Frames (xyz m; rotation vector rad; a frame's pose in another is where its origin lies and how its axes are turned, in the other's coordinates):
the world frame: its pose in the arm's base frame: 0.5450 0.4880 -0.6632 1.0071 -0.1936 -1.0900
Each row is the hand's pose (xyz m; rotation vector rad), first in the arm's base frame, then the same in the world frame.
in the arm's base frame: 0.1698 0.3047 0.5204 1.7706 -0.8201 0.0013
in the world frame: -0.4216 0.6388 0.9947 1.0060 0.3599 0.8011
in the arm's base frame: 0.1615 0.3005 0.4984 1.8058 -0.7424 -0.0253
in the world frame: -0.4152 0.6164 0.9896 0.9891 0.4153 0.7447
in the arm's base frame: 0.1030 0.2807 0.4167 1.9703 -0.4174 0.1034
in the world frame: -0.4015 0.5149 0.9890 0.9832 0.7568 0.6599
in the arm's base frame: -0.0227 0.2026 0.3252 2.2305 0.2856 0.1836
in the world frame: -0.3708 0.3574 1.0562 0.9179 1.3441 0.3039
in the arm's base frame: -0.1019 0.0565 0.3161 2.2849 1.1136 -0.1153
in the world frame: -0.2890 0.2862 1.1825 0.6584 1.7155 -0.3558
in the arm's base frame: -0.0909 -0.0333 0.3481 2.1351 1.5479 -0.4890
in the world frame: -0.2215 0.3095 1.2466 0.3999 1.7315 -0.8078
